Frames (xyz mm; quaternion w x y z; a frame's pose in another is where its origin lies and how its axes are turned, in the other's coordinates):
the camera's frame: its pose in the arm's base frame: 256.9 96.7 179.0 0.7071 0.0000 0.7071 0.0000
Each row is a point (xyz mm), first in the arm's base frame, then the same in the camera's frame.
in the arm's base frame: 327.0 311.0 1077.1
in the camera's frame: -898.1 214.3 70.1
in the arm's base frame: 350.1 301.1 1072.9
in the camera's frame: -893.9 204.4 93.2
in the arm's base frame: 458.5 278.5 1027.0
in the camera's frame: -848.0 181.8 201.6
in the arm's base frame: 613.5 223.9 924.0
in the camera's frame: -745.0 127.2 356.6
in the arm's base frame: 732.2 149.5 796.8
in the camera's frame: -617.8 52.8 475.3
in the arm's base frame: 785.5 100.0 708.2
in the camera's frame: -529.2 3.3 528.6
